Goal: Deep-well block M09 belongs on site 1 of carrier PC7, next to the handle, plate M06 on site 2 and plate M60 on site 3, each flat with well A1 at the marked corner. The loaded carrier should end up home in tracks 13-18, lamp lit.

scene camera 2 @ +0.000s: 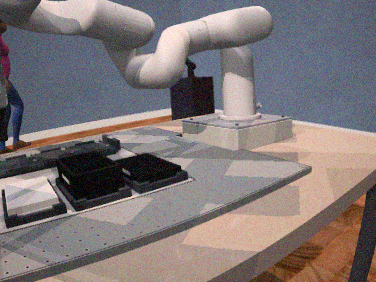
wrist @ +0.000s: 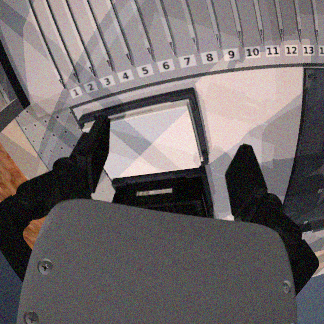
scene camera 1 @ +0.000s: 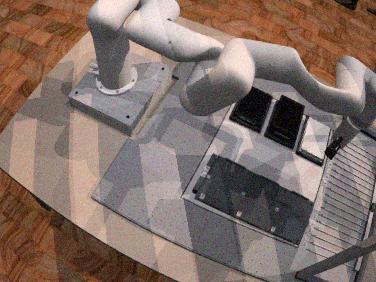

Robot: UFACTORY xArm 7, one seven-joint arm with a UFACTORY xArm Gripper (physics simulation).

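Places are measured from the arm's base along level axes (x left, y ahead, z down), in centimetres.
Pixels of known places: gripper, fingertip midpoint: [wrist: 172, 145] [scene camera 1: 336, 146]; arm's base at its link origin: [scene camera 2: 239, 117] [scene camera 1: 116, 79].
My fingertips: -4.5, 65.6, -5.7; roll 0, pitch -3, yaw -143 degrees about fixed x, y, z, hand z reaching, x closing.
Ahead of a thing's pixels: the offset from my fingertips to its top centre, as dx, dy, dz.
The carrier @[-17.4, -18.5, +7.2] [scene camera 1: 250, 197] [scene camera 2: 45, 156] [wrist: 311, 150] lies flat, its sites bare, its raised handle end toward the robot base. A white plate @[+6.4, -4.2, +7.6] [scene camera 1: 315, 136] [scene camera 2: 31, 194] [wrist: 155, 142] sits in a dark nest nearest the tracks. A tall black deep-well block @[+8.8, -15.0, +4.9] [scene camera 1: 285, 119] [scene camera 2: 90, 175] [wrist: 160, 202] sits in the middle nest. A low black plate @[+10.7, -25.9, +7.6] [scene camera 1: 254, 106] [scene camera 2: 150, 167] sits in the nest nearest the base. Names and well A1 are not readable. My gripper [scene camera 1: 333, 148] [wrist: 172, 145] is open and empty above the white plate, its fingers spread beyond the plate's two sides in the wrist view.
The grooved track deck [scene camera 1: 345, 192] [wrist: 145, 32] with numbered labels lies beyond the white plate. A grey bar [scene camera 1: 340, 258] crosses the near right corner in scene camera 1. The robot base [scene camera 1: 120, 97] [scene camera 2: 237, 131] stands on the table. No lit lamp can be made out.
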